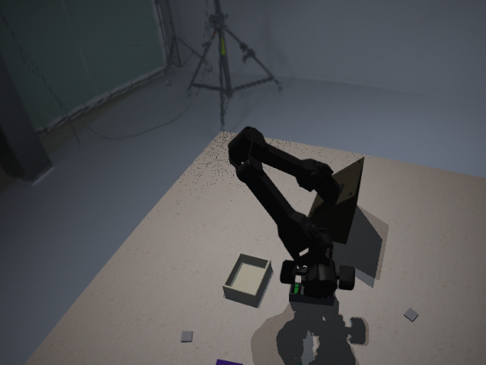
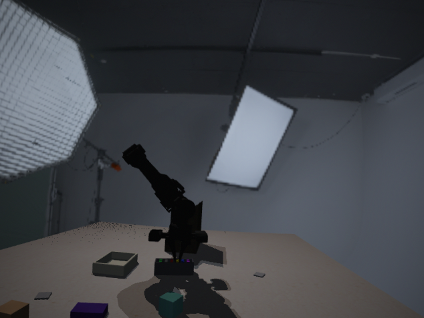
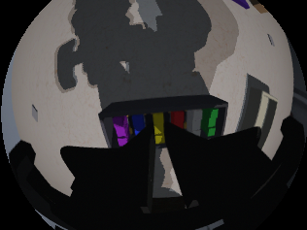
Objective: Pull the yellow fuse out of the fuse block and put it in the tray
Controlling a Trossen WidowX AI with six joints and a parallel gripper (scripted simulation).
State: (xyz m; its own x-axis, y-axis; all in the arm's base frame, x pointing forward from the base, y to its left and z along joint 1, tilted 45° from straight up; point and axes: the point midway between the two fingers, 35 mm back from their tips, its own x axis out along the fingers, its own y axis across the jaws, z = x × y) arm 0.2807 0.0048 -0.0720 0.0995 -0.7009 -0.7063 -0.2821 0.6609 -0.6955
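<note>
Right now my gripper tip is 210 mm to the left of the tray, 30 mm above it and 20 mm short of it. Also, from my gripper tip: teal block 230 mm ahead, 50 mm to the left, 20 mm below; yellow fuse 10 mm below; purple block 290 mm ahead, 110 mm to the right, 30 mm below.
</note>
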